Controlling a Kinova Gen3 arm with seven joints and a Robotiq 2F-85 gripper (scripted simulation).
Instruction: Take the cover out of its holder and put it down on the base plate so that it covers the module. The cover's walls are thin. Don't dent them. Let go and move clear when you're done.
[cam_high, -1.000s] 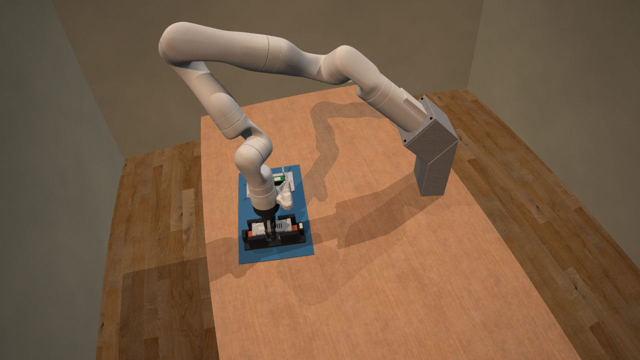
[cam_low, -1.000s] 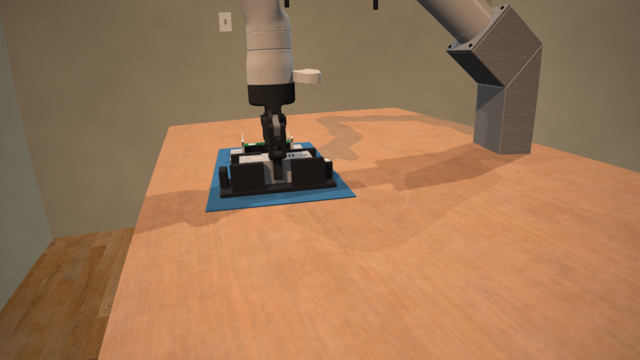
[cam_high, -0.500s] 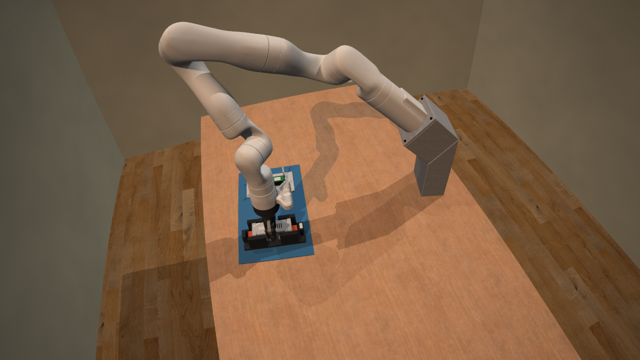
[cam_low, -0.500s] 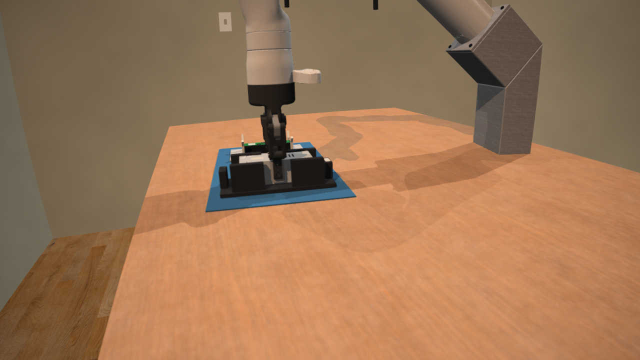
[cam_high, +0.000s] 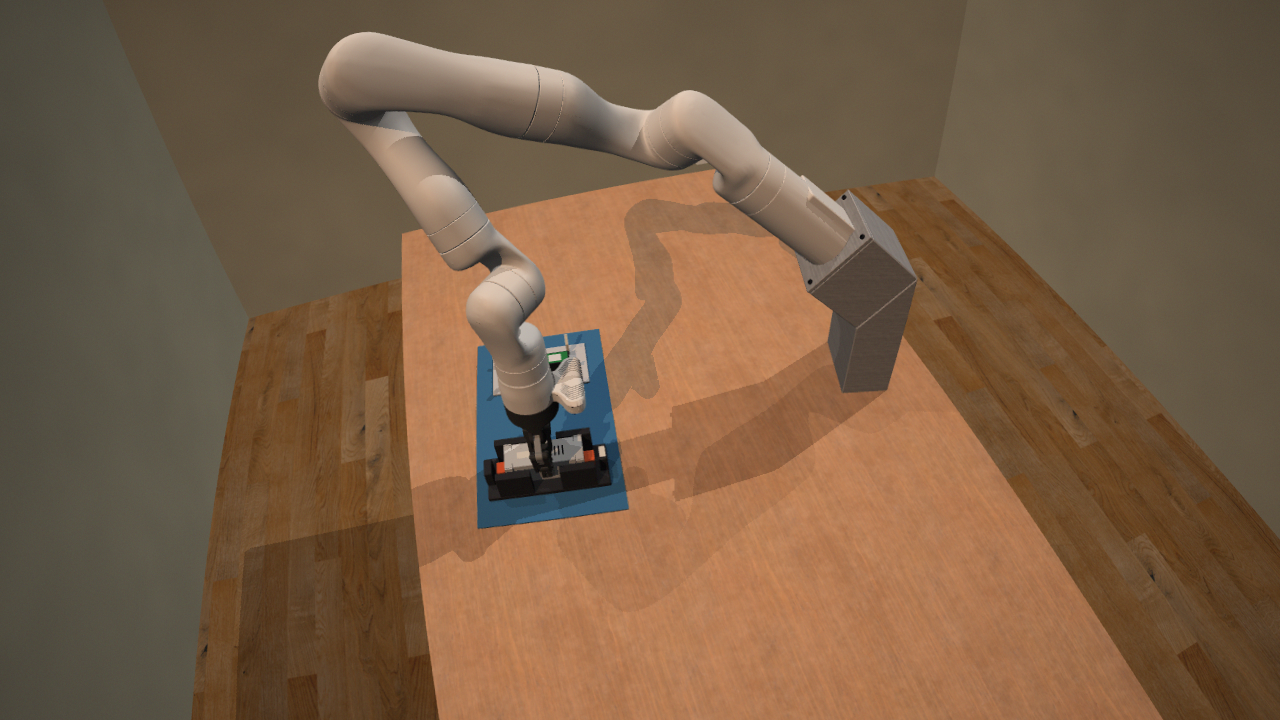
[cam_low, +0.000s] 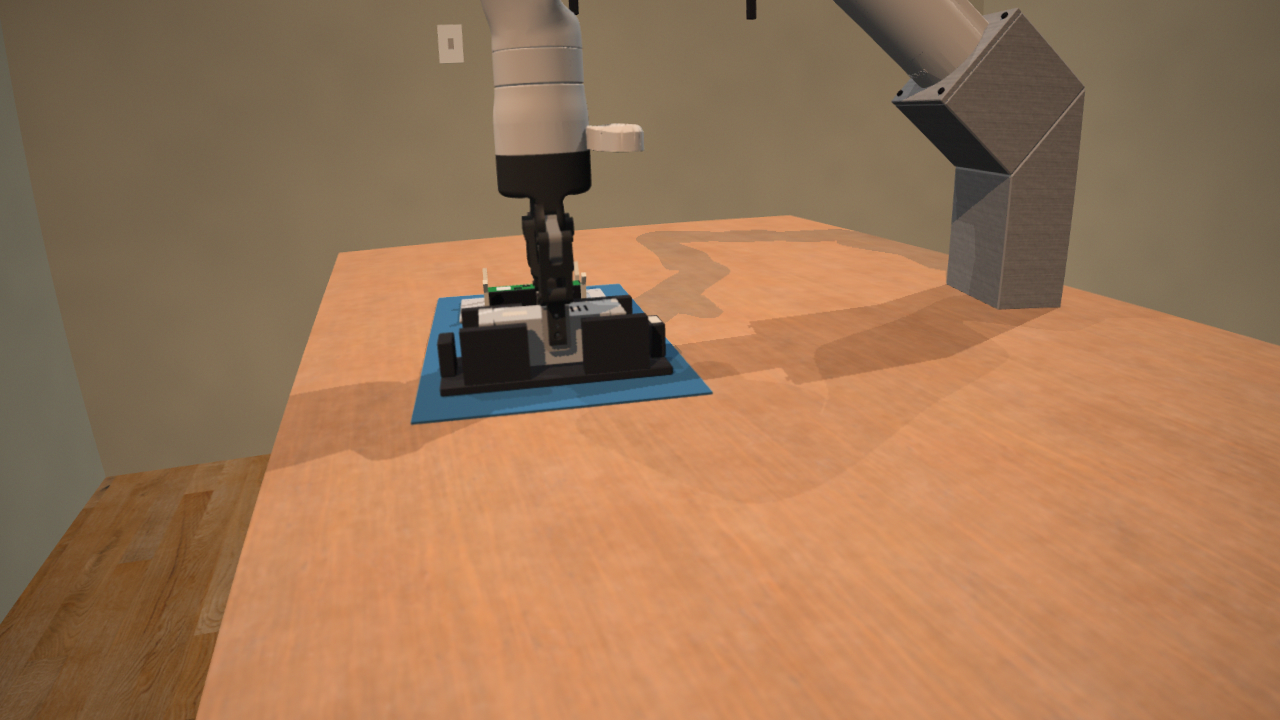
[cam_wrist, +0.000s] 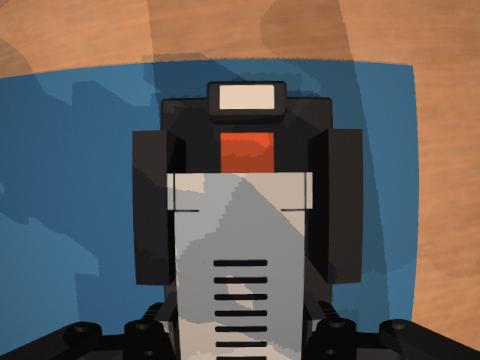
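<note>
Now: the light grey cover 10 mm below my hand.
</note>
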